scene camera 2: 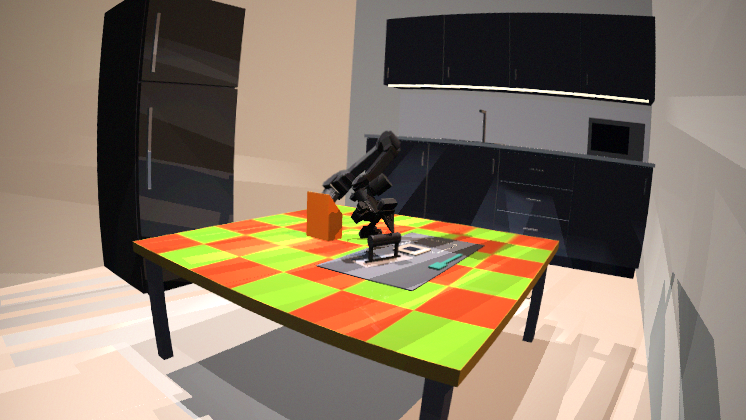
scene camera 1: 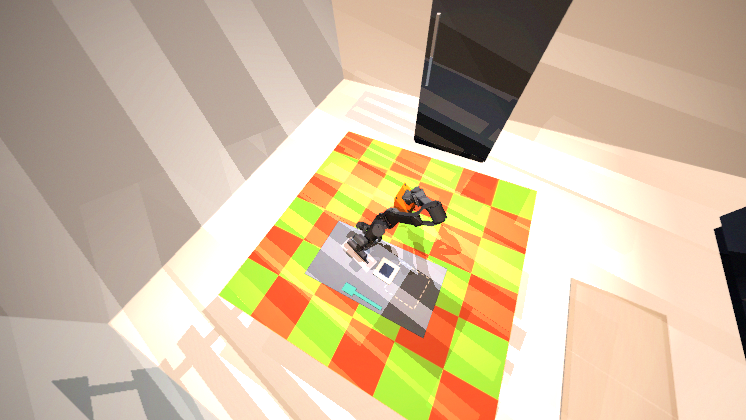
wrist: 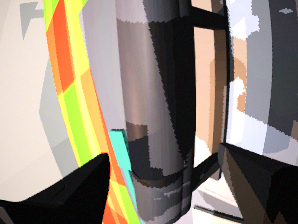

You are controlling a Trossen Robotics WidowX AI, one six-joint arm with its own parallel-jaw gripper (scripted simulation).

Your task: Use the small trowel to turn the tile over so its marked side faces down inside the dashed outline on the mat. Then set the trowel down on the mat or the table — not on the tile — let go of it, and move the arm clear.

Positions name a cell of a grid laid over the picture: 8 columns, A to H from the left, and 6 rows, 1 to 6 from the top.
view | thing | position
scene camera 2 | my gripper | E4
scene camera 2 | grey mat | E4
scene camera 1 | grey mat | D4
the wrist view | my gripper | E5
